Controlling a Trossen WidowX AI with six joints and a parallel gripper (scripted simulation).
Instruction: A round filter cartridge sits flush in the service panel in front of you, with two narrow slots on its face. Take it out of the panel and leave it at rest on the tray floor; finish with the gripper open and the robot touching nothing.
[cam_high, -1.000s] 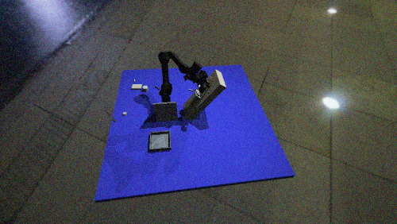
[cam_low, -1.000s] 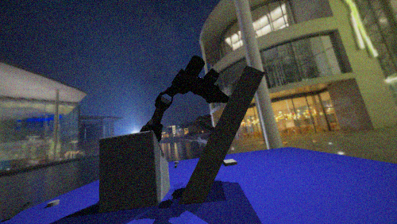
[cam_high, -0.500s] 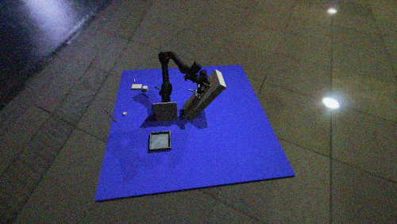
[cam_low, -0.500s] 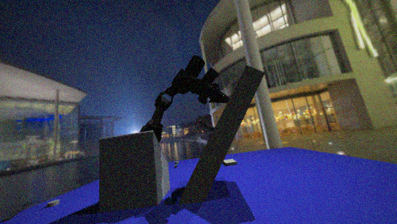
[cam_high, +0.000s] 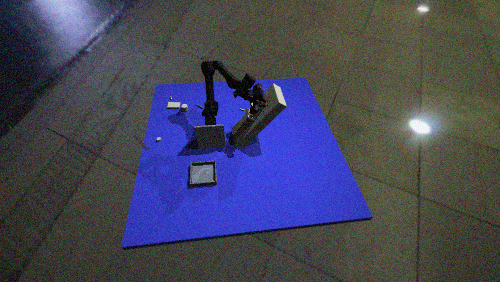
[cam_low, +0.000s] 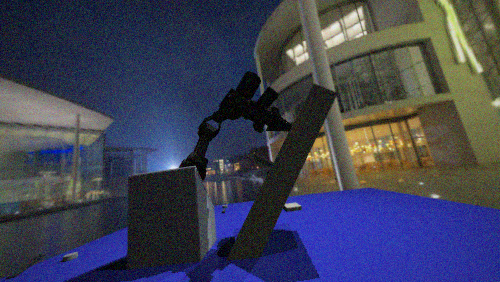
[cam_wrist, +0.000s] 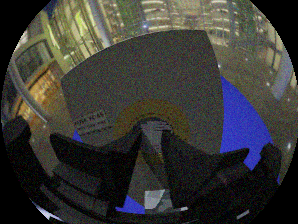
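My gripper tip is 1 cm short of the round filter cartridge and 1 cm above it. Also, from my gripper tip: tray (43 cm behind, 24 cm to the right, 27 cm below).
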